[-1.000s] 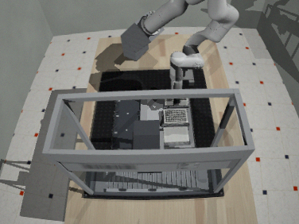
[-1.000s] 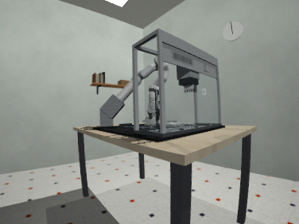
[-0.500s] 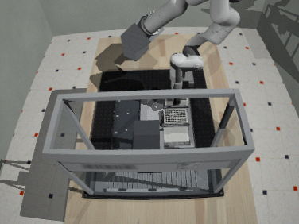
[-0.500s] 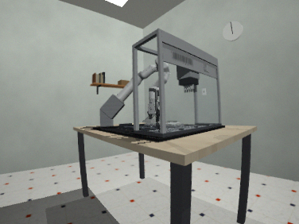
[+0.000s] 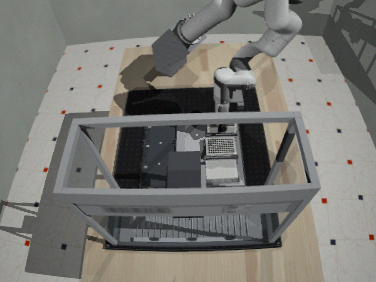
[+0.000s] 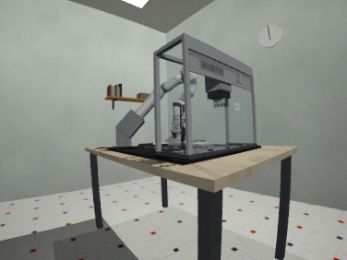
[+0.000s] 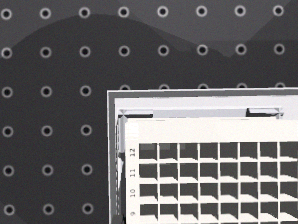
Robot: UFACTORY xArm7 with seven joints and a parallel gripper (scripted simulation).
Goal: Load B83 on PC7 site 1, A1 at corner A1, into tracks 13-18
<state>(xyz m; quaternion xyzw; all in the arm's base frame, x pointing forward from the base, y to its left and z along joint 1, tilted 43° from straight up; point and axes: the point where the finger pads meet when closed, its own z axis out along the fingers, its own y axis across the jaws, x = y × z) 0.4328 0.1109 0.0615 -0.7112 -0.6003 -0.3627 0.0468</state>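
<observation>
My hand is 40 mm above the nest S1. From my hand the other things lie so: 96-well plate B38: 120 mm ahead, 20 mm below, 10 mm to the right; then black perforated deck: 140 mm ahead, 90 mm to the right, 40 mm below; then plate carrier PC7: 270 mm to the right, 120 mm ahead, 30 mm below.
</observation>
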